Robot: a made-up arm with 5 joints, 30 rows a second.
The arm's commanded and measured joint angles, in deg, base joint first. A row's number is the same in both.
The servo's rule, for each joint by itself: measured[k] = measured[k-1] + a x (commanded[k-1-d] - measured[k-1]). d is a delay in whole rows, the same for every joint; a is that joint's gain. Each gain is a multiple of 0.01, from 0.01 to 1. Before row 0 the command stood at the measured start. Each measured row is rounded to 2 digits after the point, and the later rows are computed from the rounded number. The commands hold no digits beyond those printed.
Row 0, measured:
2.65, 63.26, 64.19, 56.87, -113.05
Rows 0 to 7, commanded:
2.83, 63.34, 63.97, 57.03, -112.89
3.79, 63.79, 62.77, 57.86, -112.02
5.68, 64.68, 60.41, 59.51, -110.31
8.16, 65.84, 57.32, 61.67, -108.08
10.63, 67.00, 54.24, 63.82, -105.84
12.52, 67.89, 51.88, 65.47, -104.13
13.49, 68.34, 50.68, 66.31, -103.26
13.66, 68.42, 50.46, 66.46, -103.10
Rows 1 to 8, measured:
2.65, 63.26, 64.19, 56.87, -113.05
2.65, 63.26, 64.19, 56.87, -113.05
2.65, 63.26, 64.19, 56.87, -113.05
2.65, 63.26, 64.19, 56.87, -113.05
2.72, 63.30, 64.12, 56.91, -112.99
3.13, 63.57, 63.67, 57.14, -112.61
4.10, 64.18, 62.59, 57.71, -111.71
5.64, 65.09, 60.85, 58.66, -110.29
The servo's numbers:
d 4
a 0.38 0.55 0.33 0.24 0.39

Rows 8 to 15, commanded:
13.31, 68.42, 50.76, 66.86, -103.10
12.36, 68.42, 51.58, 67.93, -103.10
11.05, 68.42, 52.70, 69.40, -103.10
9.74, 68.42, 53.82, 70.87, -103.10
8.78, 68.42, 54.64, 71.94, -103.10
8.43, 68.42, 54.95, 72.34, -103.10
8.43, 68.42, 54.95, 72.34, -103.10
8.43, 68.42, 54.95, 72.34, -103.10
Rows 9 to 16, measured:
7.54, 66.14, 58.67, 59.90, -108.55
9.43, 67.10, 56.43, 61.24, -106.83
10.97, 67.78, 54.53, 62.46, -105.44
11.99, 68.13, 53.19, 63.42, -104.53
12.49, 68.29, 52.39, 64.25, -103.97
12.44, 68.36, 52.12, 65.13, -103.63
11.91, 68.39, 52.31, 66.15, -103.42
11.09, 68.41, 52.81, 67.28, -103.30

